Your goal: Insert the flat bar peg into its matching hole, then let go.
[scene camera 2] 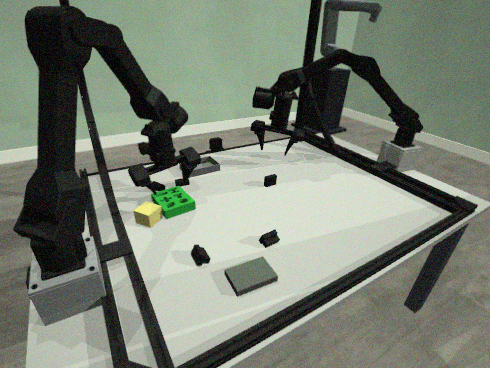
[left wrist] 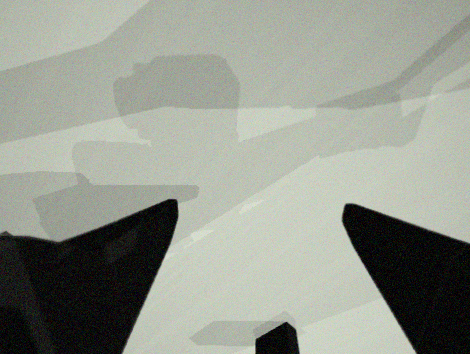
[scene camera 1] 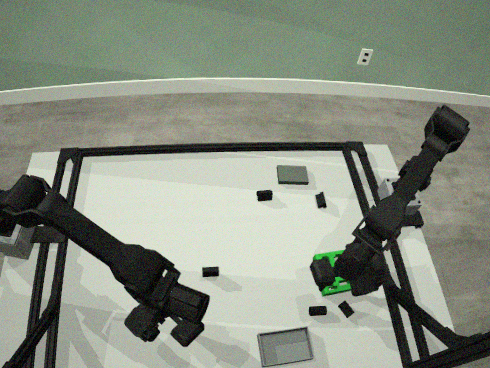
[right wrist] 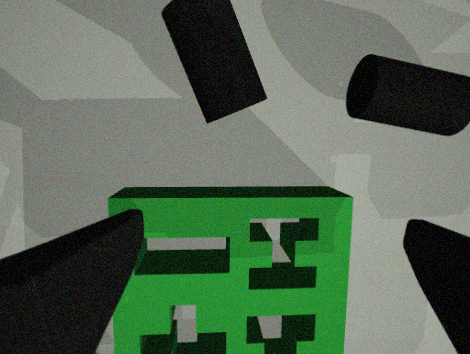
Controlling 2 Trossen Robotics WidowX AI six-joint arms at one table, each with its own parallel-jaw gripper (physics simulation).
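Note:
The green board (scene camera 1: 334,291) (scene camera 2: 180,208) (right wrist: 332,280) lies on the table; a straight slot (right wrist: 182,262) shows at its upper left in the right wrist view. My right gripper (scene camera 2: 171,185) (right wrist: 273,227) is open and empty over the board, one finger overlapping its left edge. Just past the board lie a square-cornered black peg (scene camera 1: 346,309) (right wrist: 215,60) and a round-ended black peg (scene camera 1: 317,310) (right wrist: 410,95). Which black peg is the flat bar, I cannot tell surely. My left gripper (scene camera 1: 168,340) (scene camera 2: 274,152) (left wrist: 259,209) is open and empty, above the table.
Other black pegs (scene camera 1: 210,271) (scene camera 2: 270,180) lie mid-table and near a grey-green slab (scene camera 1: 292,175) (scene camera 2: 251,276). A yellow block (scene camera 2: 148,214) stands beside the board. A shallow grey tray (scene camera 1: 259,350) lies near the bottom of scene camera 1. Black rails border the table.

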